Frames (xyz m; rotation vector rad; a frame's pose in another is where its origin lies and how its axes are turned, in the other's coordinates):
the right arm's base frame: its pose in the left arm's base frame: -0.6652 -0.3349 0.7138 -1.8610 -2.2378 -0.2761
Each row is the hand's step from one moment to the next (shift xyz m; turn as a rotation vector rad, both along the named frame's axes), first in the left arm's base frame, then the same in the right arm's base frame.
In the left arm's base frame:
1: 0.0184 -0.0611 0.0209 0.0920 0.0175 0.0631
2: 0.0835 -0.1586 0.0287 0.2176 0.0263 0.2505
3: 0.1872 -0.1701 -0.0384 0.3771 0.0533 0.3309
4: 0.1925 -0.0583 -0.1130 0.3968 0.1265 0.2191
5: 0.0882 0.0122 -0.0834 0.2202 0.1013 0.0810
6: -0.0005 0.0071 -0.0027 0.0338 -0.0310 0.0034
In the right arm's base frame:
1: -0.0549 0.0071 -0.0380 0.0183 0.0940 -0.0599
2: -0.1560 0.0535 -0.0759 0.0578 0.2201 -0.2429
3: -0.2041 0.1530 -0.0197 0.0781 0.3822 -0.3199
4: -0.1209 0.1781 0.0830 0.1119 0.4143 -0.1931
5: -0.0277 0.0885 0.0793 0.0799 0.2353 -0.0595
6: 0.0060 0.0008 0.0046 -0.0342 0.0276 -0.0135

